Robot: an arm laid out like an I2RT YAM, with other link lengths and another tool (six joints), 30 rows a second.
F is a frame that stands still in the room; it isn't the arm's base.
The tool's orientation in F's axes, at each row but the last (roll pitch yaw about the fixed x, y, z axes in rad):
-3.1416 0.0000 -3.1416
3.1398 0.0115 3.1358
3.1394 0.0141 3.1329
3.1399 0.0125 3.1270
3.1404 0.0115 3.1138
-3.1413 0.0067 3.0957
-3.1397 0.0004 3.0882
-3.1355 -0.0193 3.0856
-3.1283 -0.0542 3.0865
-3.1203 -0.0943 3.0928
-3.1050 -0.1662 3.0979
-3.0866 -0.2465 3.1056
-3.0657 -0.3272 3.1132
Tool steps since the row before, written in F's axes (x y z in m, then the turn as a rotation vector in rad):
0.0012 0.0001 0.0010 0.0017 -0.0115 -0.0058
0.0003 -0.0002 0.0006 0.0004 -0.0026 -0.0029
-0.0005 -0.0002 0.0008 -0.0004 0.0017 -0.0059
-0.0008 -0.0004 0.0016 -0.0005 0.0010 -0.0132
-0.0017 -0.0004 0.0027 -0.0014 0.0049 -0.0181
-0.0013 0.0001 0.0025 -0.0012 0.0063 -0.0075
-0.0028 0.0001 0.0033 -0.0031 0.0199 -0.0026
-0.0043 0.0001 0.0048 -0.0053 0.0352 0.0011
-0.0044 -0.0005 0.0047 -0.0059 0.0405 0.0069
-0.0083 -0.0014 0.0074 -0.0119 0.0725 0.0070
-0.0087 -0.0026 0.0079 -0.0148 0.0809 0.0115
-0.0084 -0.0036 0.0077 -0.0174 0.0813 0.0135
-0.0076 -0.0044 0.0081 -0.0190 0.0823 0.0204
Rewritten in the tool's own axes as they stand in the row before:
-0.0012 0.0001 -0.0010 -0.0017 -0.0115 0.0058
-0.0003 -0.0002 -0.0006 -0.0004 -0.0026 0.0029
0.0005 -0.0002 -0.0008 0.0005 0.0017 0.0059
0.0008 -0.0004 -0.0016 0.0007 0.0010 0.0132
0.0017 -0.0004 -0.0027 0.0017 0.0048 0.0181
0.0013 0.0000 -0.0025 0.0015 0.0062 0.0075
0.0028 -0.0001 -0.0033 0.0042 0.0197 0.0026
0.0044 -0.0002 -0.0047 0.0073 0.0348 -0.0012
0.0046 -0.0008 -0.0044 0.0085 0.0400 -0.0070
0.0089 -0.0019 -0.0066 0.0160 0.0717 -0.0070
0.0098 -0.0032 -0.0063 0.0200 0.0798 -0.0112
0.0099 -0.0042 -0.0052 0.0230 0.0801 -0.0126
0.0097 -0.0050 -0.0049 0.0268 0.0805 -0.0186

